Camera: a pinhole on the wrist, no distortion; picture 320 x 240 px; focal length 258.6 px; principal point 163.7 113.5 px. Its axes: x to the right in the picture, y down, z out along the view. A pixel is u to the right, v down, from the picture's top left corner.
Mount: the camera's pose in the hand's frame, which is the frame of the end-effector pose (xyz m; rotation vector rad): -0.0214 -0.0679 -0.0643 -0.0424 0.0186 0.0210
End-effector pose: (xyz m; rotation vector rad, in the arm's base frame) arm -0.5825 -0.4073 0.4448 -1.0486 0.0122 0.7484
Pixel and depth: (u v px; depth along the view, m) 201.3 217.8 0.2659
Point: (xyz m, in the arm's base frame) -0.6615 -0.2280 0.5003
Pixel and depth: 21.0 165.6 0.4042
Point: -0.8908 -0.2646 0.6858
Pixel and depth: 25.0 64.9 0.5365
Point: -0.8816 -0.2355 0.9181
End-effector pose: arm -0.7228 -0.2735 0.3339 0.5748 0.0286 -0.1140
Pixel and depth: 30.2 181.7 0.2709
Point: -0.8791 -0.3597 0.5226
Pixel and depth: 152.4 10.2 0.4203
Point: -0.7781 -0.6498 0.5222
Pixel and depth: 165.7 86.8 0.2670
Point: -0.7473 -0.4528 0.4601
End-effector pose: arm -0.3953 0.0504 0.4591 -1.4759 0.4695 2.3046
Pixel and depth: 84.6 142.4 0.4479
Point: -0.6401 0.2102 0.7500
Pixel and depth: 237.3 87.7 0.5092
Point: -0.7549 0.3540 0.5059
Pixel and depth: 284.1 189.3 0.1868
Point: -0.5138 0.1163 0.4440
